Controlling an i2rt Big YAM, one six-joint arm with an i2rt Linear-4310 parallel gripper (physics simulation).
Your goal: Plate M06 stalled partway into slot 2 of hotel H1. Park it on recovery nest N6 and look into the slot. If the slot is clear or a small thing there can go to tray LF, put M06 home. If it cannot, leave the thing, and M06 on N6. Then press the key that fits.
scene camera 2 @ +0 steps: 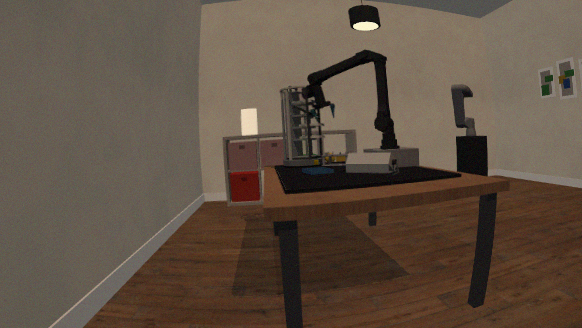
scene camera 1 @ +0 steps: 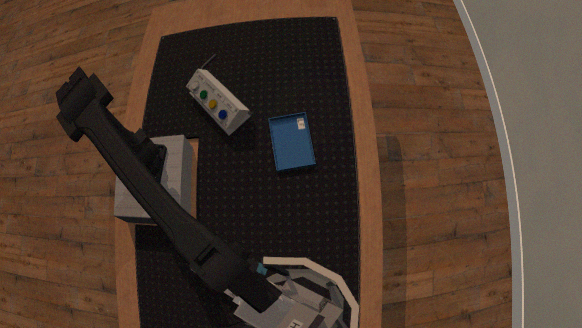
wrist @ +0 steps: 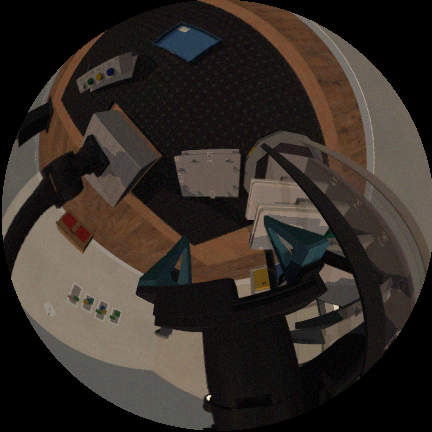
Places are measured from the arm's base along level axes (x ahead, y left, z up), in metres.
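Pixels of known places: gripper, fingertip midpoint: (scene camera 2: 325,119) (wrist: 224,229); arm's base at its link origin: (scene camera 2: 389,148) (scene camera 1: 151,165) (wrist: 95,155).
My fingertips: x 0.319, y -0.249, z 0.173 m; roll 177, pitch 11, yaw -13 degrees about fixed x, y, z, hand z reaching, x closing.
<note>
For each thing: its top centre in the pictures, then the offset to it from my fingertips. "spot": a spot on its surface instead.
- Hotel H1 at its top centre: (scene camera 2: 299,86) 0.092 m right, 0.141 m ahead, 0.224 m up
- small green patch at a spot on its surface: (wrist: 328,233) spot: 0.098 m right, 0.151 m ahead, 0.017 m down
- pale nest plate at its top centre: (wrist: 206,179) (scene camera 2: 337,151) 0.001 m right, 0.057 m back, 0.184 m down
- Blue tray LF at its top centre: (scene camera 1: 291,140) (wrist: 183,38) (scene camera 2: 317,168) 0.385 m left, 0.064 m ahead, 0.243 m down
- key box at its top centre: (scene camera 1: 212,91) (scene camera 2: 370,152) 0.491 m left, 0.175 m back, 0.177 m down
- dark hotel post at a spot on its surface: (wrist: 305,185) spot: 0.021 m left, 0.098 m ahead, 0.007 m down
Hotel H1 (scene camera 1: 285,260) (scene camera 2: 286,127) is a tall rack with curved clear walls. In the wrist view two pale plates, an upper one (wrist: 267,187) and one beside it (wrist: 260,227), stick out of its open side; I cannot tell which is M06 or read the slots. A small green patch (wrist: 328,233) shows behind my right finger. My gripper (scene camera 2: 323,115) (wrist: 224,229) is open and empty, high at the hotel's open side. The pale nest plate (wrist: 209,175), with small pegs, bears no plate. Blue tray LF (scene camera 1: 293,145) (scene camera 2: 317,170) (wrist: 187,44) holds no visible thing.
The key box (scene camera 1: 231,119) (scene camera 2: 370,163) (wrist: 127,65) has white, green, yellow and blue keys, and stands beside the tray. The grey arm base (scene camera 1: 185,160) (scene camera 2: 407,157) (wrist: 120,145) stands at the table's edge. A dark hotel post (wrist: 305,185) curves close past my right finger.
</note>
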